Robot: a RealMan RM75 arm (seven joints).
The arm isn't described. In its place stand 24 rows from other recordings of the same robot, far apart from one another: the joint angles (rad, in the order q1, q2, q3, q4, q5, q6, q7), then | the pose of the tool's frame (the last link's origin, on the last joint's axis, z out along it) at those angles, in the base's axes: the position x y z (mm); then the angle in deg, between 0 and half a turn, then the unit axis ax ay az.
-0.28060, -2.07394, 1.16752, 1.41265, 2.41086, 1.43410, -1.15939 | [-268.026 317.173 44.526 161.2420 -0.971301 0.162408 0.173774]
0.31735, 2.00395, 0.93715, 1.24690, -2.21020, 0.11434, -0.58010 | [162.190 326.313 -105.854 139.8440 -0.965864 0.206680 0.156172]
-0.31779, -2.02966, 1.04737, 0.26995, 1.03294, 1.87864, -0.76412 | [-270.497 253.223 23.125 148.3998 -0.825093 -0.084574 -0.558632]
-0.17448, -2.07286, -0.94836, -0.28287, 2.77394, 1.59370, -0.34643 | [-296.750 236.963 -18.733 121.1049 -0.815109 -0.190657 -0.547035]
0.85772, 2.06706, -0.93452, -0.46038, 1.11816, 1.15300, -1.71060 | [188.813 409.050 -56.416 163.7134 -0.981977 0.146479 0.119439]
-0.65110, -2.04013, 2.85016, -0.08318, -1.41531, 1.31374, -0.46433 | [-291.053 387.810 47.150 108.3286 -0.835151 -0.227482 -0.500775]
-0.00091, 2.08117, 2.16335, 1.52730, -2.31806, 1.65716, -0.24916 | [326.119 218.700 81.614 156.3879 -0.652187 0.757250 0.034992]
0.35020, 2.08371, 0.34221, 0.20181, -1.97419, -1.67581, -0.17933 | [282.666 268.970 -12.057 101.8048 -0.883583 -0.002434 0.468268]
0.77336, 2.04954, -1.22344, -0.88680, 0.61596, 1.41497, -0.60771 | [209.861 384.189 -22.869 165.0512 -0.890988 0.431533 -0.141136]
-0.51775, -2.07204, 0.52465, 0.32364, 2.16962, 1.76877, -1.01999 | [-269.277 259.345 -42.086 178.2410 -0.933774 -0.161800 -0.319197]
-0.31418, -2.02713, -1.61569, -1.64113, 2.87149, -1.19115, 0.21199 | [-218.299 358.091 58.133 127.7091 -0.902096 -0.413291 0.124150]
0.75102, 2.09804, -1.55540, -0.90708, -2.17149, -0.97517, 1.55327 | [144.313 393.326 -87.621 162.8259 -0.990733 -0.119737 -0.064117]
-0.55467, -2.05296, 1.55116, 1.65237, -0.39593, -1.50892, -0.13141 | [-137.697 355.905 23.663 140.9420 -0.853692 -0.512795 0.090836]
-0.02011, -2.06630, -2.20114, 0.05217, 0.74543, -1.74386, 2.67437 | [-379.456 140.653 8.843 109.8728 -0.805062 -0.348890 -0.479740]
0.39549, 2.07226, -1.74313, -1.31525, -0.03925, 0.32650, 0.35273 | [167.424 415.579 6.808 115.5910 -0.914585 0.355651 0.192477]
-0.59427, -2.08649, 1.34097, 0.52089, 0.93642, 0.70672, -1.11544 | [-231.220 420.306 -31.567 134.5234 -0.897177 -0.309892 -0.314707]
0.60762, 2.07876, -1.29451, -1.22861, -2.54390, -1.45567, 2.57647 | [198.115 368.091 -1.432 158.8782 -0.910585 0.395394 -0.120414]
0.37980, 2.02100, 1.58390, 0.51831, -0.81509, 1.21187, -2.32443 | [248.392 326.001 -35.332 147.7655 -0.922606 0.123098 0.365574]
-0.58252, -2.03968, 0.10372, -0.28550, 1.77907, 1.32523, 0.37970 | [-248.869 314.730 -76.179 121.2789 -0.952356 0.117998 -0.281237]
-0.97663, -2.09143, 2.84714, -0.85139, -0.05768, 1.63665, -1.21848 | [-263.545 375.054 42.589 158.7321 -0.976493 -0.204226 -0.068950]
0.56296, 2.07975, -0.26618, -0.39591, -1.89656, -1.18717, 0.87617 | [318.216 364.539 12.552 130.9701 -0.934103 0.233506 0.270048]
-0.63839, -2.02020, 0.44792, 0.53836, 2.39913, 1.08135, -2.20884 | [-336.709 379.729 21.656 149.2588 -0.746605 -0.645185 -0.162227]
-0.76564, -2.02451, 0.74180, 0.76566, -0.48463, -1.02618, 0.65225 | [-278.303 437.403 49.048 139.4532 -0.826984 -0.561893 -0.019334]
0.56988, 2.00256, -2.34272, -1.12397, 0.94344, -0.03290, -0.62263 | [107.719 344.865 -130.042 141.4359 -0.984760 0.049570 0.166702]
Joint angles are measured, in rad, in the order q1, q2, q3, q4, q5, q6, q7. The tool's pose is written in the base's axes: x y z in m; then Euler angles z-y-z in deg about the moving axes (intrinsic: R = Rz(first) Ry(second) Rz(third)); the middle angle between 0 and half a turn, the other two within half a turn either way. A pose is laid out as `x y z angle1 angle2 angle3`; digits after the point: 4 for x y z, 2 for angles.
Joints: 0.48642, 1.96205, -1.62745, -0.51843, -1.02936, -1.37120, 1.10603
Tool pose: 0.2235 0.3153 -0.0435 157.43 140.68 -7.48
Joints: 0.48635, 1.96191, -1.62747, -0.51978, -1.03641, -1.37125, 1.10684
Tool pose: 0.2237 0.3148 -0.0440 157.68 141.03 -7.38
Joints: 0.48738, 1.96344, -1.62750, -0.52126, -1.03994, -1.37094, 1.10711
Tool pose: 0.2230 0.3147 -0.0447 157.96 141.14 -7.26
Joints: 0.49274, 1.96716, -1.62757, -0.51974, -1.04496, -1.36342, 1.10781
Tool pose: 0.2218 0.3157 -0.0468 157.91 141.44 -7.38
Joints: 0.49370, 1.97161, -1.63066, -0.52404, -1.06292, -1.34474, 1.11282
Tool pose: 0.2224 0.3157 -0.0505 157.47 142.62 -7.79
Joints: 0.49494, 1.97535, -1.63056, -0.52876, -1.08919, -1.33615, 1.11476
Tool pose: 0.2228 0.3147 -0.0538 157.92 143.93 -7.85
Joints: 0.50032, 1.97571, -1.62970, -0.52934, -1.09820, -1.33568, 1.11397
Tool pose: 0.2217 0.3153 -0.0545 158.44 144.36 -7.86
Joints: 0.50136, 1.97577, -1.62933, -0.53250, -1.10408, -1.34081, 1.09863
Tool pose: 0.2207 0.3148 -0.0546 159.24 144.50 -8.37
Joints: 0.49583, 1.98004, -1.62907, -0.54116, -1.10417, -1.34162, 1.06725
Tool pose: 0.2192 0.3136 -0.0555 159.55 144.15 -9.98
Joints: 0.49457, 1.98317, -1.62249, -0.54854, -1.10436, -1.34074, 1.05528
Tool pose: 0.2172 0.3145 -0.0551 159.39 143.66 -11.05
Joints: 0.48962, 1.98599, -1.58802, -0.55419, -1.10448, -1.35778, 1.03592
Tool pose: 0.2153 0.3166 -0.0497 158.65 141.78 -12.81
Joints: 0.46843, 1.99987, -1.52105, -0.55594, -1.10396, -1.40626, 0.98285
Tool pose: 0.2147 0.3145 -0.0417 158.00 137.69 -15.40
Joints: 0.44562, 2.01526, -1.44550, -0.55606, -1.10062, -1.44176, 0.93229
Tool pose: 0.2164 0.3141 -0.0326 155.62 133.33 -19.05
